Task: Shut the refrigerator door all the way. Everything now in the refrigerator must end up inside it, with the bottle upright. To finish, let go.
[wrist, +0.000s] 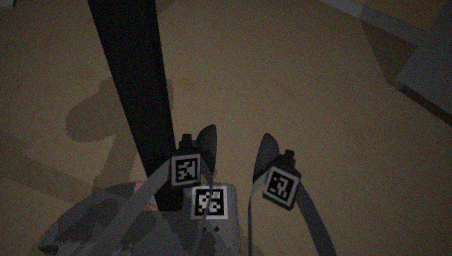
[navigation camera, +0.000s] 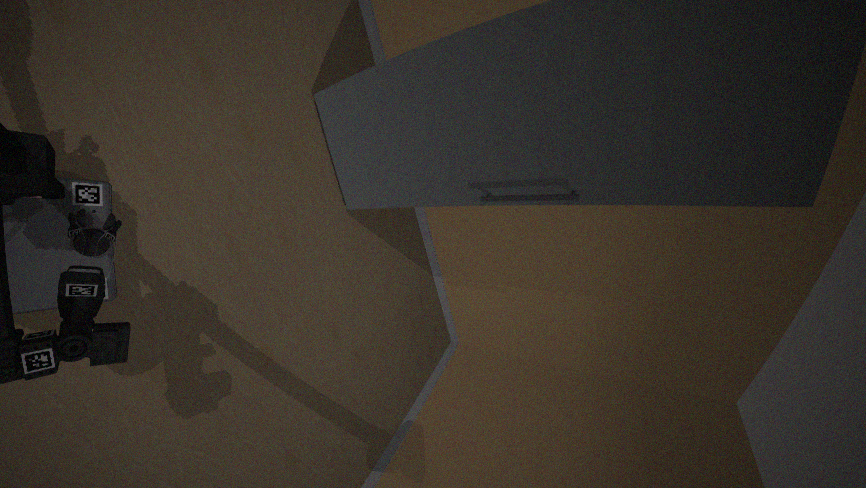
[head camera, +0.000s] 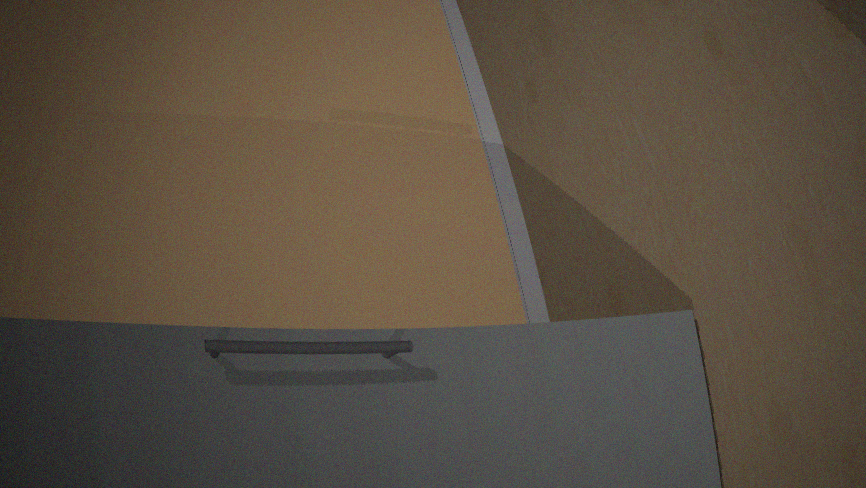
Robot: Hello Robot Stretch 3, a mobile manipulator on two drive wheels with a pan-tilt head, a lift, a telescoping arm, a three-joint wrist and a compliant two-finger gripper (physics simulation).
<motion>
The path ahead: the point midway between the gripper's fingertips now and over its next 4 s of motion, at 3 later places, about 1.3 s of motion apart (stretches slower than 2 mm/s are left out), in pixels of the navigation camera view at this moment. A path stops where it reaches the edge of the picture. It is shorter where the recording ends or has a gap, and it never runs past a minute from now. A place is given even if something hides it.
The gripper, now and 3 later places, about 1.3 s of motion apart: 97,212; 153,213; 211,215; 259,216
</motion>
